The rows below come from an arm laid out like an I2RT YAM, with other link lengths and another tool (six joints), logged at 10 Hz.
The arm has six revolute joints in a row. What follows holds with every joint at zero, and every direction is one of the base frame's.
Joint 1 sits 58.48 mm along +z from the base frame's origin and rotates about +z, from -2.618 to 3.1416 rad.
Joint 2 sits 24.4 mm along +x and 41.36 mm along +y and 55.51 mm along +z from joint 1 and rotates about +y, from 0 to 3.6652 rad.
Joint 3 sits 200.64 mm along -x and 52.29 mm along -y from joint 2 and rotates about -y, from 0 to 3.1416 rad.
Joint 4 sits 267.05 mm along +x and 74.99 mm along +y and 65.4 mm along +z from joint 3 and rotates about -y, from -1.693 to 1.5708 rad.
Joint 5 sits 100.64 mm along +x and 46.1 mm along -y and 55.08 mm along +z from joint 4 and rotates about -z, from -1.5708 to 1.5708 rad.
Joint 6 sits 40.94 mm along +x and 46.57 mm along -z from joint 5 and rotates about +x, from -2.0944 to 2.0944 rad.
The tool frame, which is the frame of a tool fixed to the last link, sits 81 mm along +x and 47 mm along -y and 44 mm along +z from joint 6; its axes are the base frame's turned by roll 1.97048, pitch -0.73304 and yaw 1.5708 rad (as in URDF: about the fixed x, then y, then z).
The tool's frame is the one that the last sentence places.
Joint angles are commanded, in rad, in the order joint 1, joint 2, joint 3, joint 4, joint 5, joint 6. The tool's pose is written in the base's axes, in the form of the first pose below.
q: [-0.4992 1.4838 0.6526 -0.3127 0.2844 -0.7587]
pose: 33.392 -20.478 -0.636 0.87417 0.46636 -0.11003 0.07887
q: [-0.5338 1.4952 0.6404 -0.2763 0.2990 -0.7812]
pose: 32.710 -21.685 -0.936 0.87781 0.45603 -0.11851 0.08626
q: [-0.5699 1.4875 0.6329 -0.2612 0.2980 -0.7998]
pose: 32.075 -22.809 -0.733 0.88204 0.44653 -0.11973 0.09098
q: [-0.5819 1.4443 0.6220 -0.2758 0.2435 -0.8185]
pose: 32.233 -22.574 0.008 0.87859 0.45908 -0.09786 0.08798
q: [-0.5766 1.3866 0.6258 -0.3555 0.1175 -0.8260]
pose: 32.839 -20.861 0.719 0.86770 0.49115 -0.05208 0.05624
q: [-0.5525 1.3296 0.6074 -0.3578 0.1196 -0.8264]
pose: 33.310 -20.076 2.013 0.86190 0.49985 -0.04378 0.07326
